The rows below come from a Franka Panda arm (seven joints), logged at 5 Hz.
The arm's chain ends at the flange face. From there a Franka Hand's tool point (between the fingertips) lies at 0.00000 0.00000 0.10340 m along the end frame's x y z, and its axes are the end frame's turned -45 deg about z.
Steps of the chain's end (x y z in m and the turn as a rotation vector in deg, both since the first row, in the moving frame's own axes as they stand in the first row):
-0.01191 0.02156 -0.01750 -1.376 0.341 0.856
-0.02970 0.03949 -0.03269 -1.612 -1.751 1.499
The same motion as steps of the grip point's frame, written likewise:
-0.02500 0.00900 -0.01753 -1.214 -0.732 0.856
-0.05321 0.00669 -0.03278 0.098 -2.378 1.499

